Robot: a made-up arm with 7 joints. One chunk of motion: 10 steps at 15 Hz.
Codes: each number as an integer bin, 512 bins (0 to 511) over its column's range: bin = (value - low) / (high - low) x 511, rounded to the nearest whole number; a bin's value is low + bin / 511 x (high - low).
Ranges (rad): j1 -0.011..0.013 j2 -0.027..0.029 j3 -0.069..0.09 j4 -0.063..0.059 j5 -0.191..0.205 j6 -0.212..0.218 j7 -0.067..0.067
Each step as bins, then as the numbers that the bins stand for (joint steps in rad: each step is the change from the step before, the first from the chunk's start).
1 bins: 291 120 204 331 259 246 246
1 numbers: 0.00267 -0.01385 -0.00552 0.01603 0.00971 -0.00499 -0.00249
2 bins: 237 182 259 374 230 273 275
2 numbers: 0.00013 -0.00705 0.01159 0.02629 -0.01276 0.01773 0.00511
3 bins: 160 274 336 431 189 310 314
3 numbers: -0.00349 0.00303 0.03555 0.03990 -0.04453 0.04886 0.01534
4 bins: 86 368 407 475 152 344 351
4 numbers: -0.00696 0.01333 0.05764 0.05041 -0.07321 0.07747 0.02504
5 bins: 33 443 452 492 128 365 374
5 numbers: -0.00945 0.02155 0.07164 0.05446 -0.09181 0.09514 0.03107
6 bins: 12 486 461 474 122 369 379
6 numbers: -0.01044 0.02626 0.07444 0.05017 -0.09646 0.09851 0.03239
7 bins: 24 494 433 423 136 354 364
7 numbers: -0.00987 0.02714 0.06573 0.03799 -0.08561 0.08589 0.02845
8 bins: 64 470 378 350 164 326 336
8 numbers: -0.00799 0.02451 0.04862 0.02056 -0.06391 0.06232 0.02111
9 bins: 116 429 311 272 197 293 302
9 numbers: -0.00555 0.02001 0.02777 0.00194 -0.03833 0.03456 0.01219
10 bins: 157 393 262 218 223 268 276
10 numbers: -0.00363 0.01607 0.01252 -0.01095 -0.01819 0.01352 0.00538
